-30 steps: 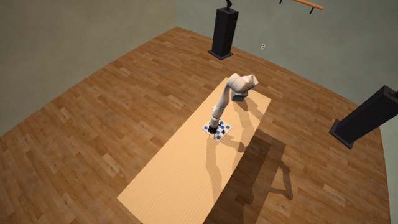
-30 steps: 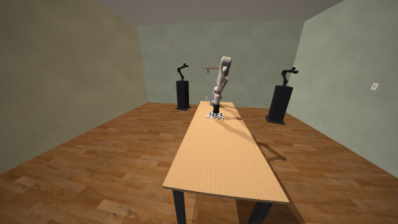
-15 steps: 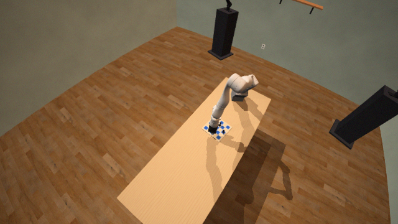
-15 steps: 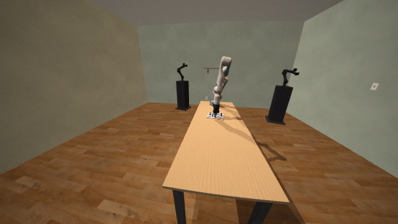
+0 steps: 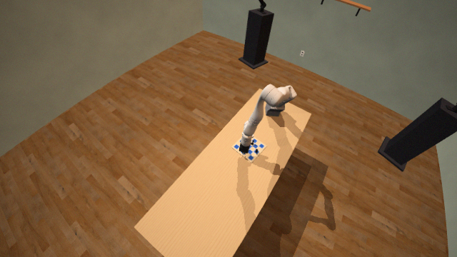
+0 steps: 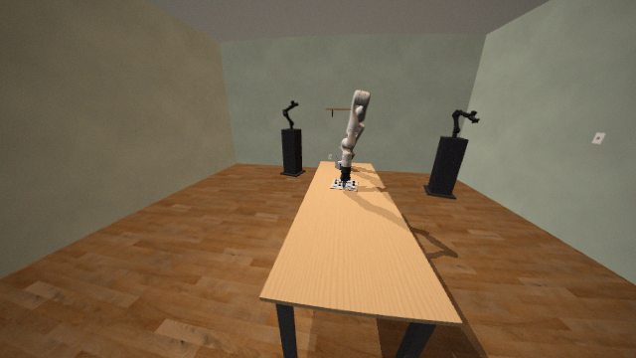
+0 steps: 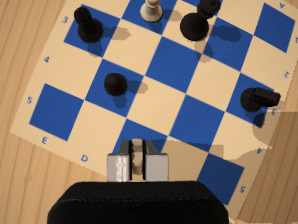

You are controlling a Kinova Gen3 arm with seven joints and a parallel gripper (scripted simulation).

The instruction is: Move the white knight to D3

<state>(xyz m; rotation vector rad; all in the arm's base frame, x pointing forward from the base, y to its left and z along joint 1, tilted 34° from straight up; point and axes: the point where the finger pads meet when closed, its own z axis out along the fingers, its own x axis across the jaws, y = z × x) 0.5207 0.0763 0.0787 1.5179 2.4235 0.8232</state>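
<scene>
Right now my hand is 110 mm past the round white piece, 50 mm to the left of it and 20 mm above it. Round my hand: chessboard (80 mm behind, 10 mm to the right, 30 mm below); then black piece (120 mm behind, 10 mm to the right); then white knight (10 mm below).
</scene>
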